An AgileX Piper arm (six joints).
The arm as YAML. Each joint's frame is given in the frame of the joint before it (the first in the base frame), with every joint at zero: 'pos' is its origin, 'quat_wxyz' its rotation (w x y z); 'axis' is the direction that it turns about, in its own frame. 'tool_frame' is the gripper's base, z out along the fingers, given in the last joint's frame.
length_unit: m
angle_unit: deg
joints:
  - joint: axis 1
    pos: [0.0, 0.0, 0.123]
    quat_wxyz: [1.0, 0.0, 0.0, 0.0]
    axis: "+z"
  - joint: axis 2
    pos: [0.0, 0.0, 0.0]
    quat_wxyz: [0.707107, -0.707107, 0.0, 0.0]
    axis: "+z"
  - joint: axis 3
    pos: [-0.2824, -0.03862, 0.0]
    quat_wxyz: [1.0, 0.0, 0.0, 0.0]
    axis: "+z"
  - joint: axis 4
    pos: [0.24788, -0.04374, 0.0]
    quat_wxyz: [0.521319, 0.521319, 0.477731, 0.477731]
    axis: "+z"
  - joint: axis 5
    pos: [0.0, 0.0, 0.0]
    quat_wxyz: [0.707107, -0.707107, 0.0, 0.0]
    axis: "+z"
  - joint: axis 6
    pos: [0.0, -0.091, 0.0]
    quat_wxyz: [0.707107, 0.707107, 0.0, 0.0]
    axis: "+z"
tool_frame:
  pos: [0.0, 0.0, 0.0]
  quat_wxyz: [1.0, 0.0, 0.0, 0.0]
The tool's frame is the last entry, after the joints.
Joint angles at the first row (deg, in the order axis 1, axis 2, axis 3, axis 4, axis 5, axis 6):
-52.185, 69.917, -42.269, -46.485, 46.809, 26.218
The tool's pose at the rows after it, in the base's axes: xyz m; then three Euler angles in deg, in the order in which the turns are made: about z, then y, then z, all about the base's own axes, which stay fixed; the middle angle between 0 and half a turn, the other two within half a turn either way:
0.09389 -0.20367 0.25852 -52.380 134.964 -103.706
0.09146 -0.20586 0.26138 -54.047 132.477 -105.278
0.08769 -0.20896 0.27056 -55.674 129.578 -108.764
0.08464 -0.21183 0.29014 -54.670 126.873 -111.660
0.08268 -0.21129 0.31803 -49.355 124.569 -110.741
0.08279 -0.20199 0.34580 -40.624 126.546 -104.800
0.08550 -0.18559 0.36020 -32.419 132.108 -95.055
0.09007 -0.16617 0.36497 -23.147 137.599 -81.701
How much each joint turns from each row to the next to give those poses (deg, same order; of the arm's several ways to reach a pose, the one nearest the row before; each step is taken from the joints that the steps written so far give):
-0.095, -0.001, 0.571, -2.835, 0.029, 1.459
0.000, 0.000, -0.001, -3.573, 0.772, 1.846
-0.001, 0.002, -1.364, -3.142, 3.177, 1.877
0.001, -0.493, -3.450, -1.051, 4.303, 0.804
-0.001, -1.737, -4.494, 0.806, 2.449, -0.001
-0.025, -2.976, -4.871, 7.656, 0.598, -4.087
0.001, -3.079, -2.909, 12.520, 0.582, -8.002
-0.093, -2.997, -0.820, 13.574, 0.745, -8.848

